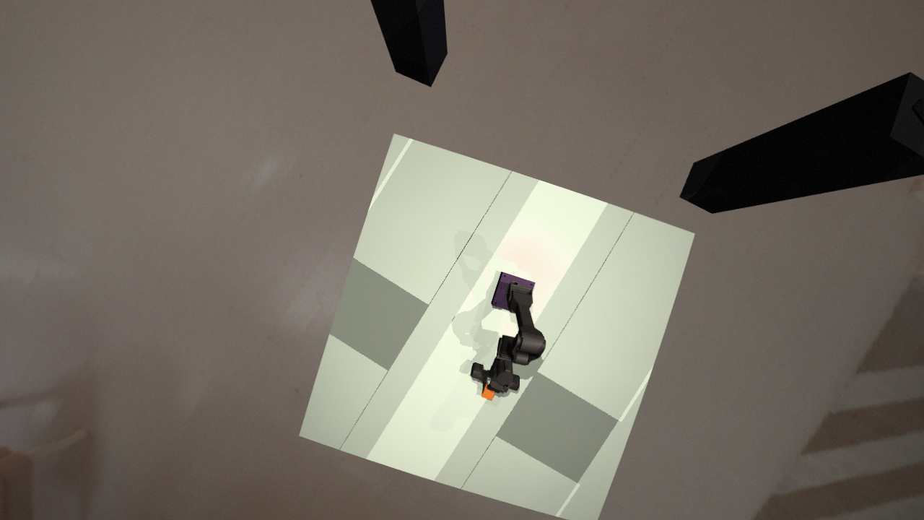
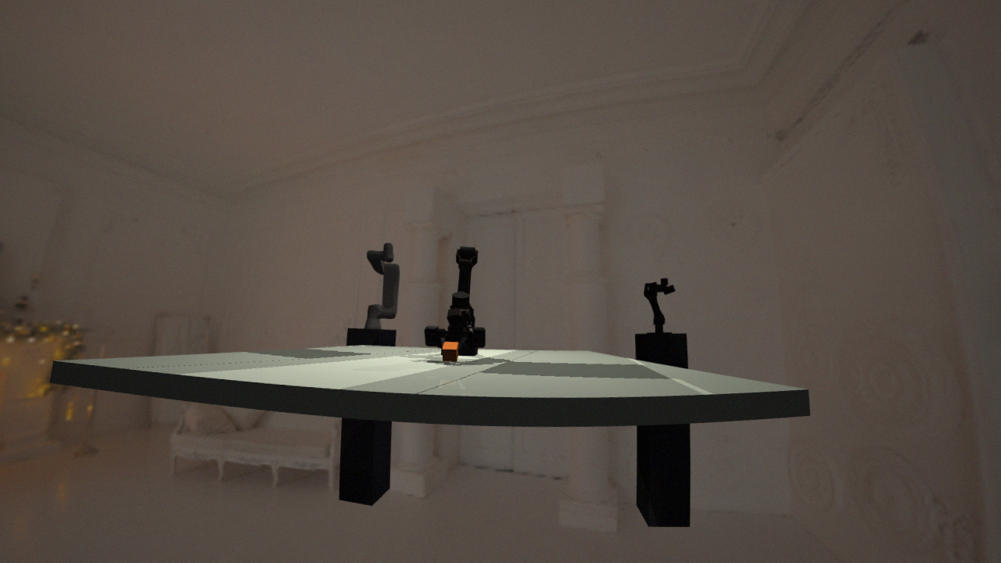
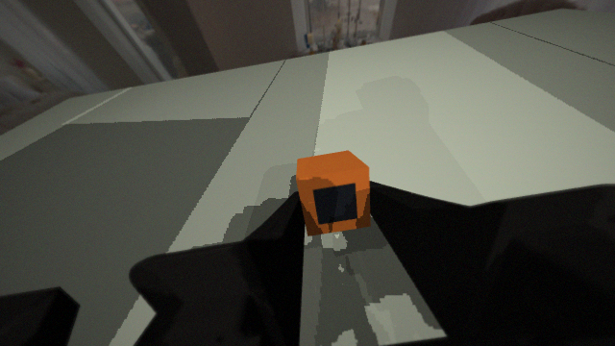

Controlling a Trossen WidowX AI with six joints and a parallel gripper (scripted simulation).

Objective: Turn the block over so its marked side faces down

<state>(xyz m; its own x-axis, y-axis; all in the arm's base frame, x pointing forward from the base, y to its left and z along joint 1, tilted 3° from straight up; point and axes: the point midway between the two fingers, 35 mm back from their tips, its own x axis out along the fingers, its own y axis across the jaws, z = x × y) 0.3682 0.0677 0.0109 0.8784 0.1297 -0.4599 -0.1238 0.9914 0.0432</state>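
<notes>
My gripper tip is now 1 cm past the block.
</notes>
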